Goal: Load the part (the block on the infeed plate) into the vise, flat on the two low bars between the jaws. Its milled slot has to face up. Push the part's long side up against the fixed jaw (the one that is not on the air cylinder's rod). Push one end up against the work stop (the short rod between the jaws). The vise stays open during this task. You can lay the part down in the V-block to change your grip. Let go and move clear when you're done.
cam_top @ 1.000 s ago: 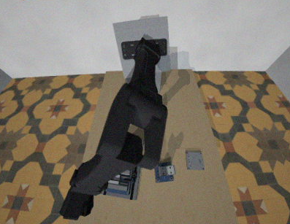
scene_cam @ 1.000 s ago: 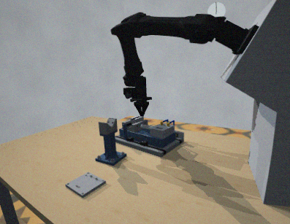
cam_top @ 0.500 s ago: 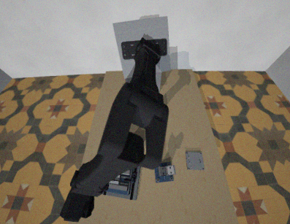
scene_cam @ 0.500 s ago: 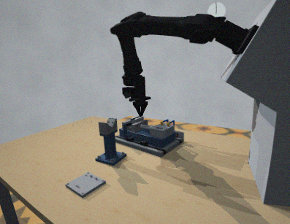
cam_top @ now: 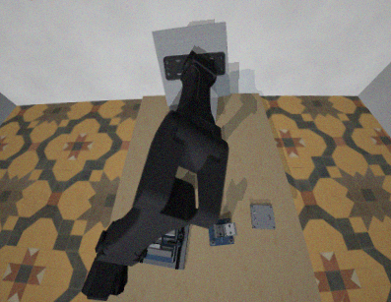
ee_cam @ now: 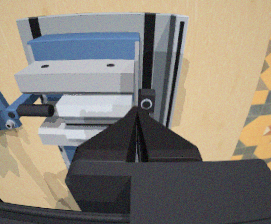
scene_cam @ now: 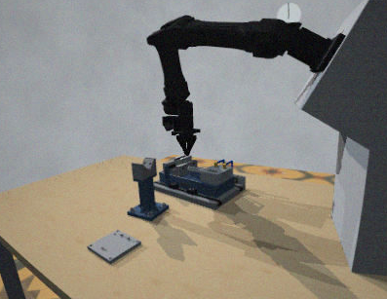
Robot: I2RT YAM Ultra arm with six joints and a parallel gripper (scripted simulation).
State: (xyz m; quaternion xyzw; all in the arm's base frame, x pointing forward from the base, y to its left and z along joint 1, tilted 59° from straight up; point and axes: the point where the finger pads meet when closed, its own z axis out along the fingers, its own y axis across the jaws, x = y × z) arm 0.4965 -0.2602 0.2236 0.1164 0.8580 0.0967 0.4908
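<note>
Right now the part is 40 mm to the left of my hand and 10 mm below it. From my hand the other things lie so: fixed jaw (30 mm ahead, 50 mm to the left, 40 mm below); then moving jaw (30 mm behind, 60 mm to the left, 40 mm below); then work stop (10 mm ahead, 100 mm to the left, 20 mm below).
</note>
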